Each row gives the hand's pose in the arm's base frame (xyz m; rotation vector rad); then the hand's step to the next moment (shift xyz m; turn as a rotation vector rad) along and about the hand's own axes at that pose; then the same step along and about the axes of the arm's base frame.
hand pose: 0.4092 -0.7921 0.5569 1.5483 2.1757 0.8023
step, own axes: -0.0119 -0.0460 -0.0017 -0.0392 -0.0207 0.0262
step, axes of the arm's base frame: -0.0310 -0.0227 -0.0280 0.0132 -0.0355 -0.0349
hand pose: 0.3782 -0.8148 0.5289 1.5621 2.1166 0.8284
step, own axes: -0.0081 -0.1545 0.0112 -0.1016 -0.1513 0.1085
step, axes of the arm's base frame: -0.1027 -0.0372 -0.1102 -0.0116 -0.1028 -0.1852
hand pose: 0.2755 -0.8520 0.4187 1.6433 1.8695 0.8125
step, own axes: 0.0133 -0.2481 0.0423 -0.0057 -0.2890 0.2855
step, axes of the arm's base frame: -0.1403 -0.0037 -0.2093 0.0095 -0.0018 -0.4062
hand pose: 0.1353 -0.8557 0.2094 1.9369 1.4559 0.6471
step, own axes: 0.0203 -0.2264 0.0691 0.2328 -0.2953 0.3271
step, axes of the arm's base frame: -0.0946 0.0513 -0.2118 0.0993 0.2212 -0.4354
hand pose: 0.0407 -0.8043 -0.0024 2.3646 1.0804 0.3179
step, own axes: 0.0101 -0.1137 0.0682 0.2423 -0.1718 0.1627
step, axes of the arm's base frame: -0.0375 0.0457 -0.1191 0.1164 0.2193 -0.2303
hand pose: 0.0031 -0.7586 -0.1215 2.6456 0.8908 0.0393
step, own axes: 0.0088 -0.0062 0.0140 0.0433 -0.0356 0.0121
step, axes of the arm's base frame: 0.0053 0.0054 -0.0159 0.0157 0.0482 -0.0268
